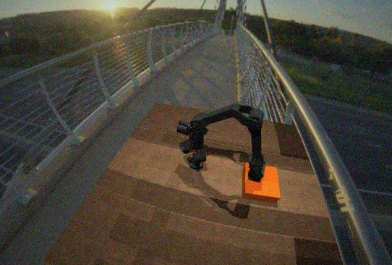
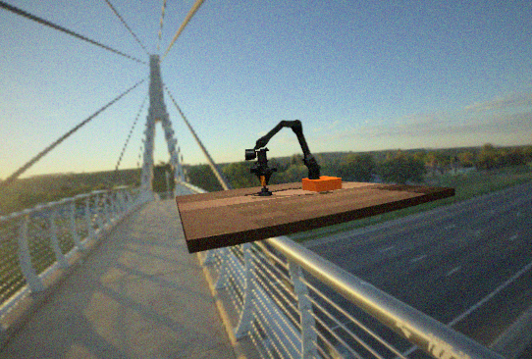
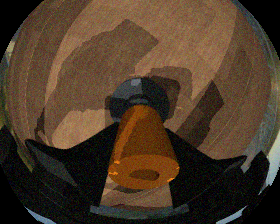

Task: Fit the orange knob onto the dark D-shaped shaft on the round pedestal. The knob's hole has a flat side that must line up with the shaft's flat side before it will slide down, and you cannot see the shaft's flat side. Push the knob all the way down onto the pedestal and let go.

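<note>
Right now the orange knob is 20 mm above my gripper tip. The rest, counted from my gripper tip: dark round pedestal: 40 mm below.
</note>
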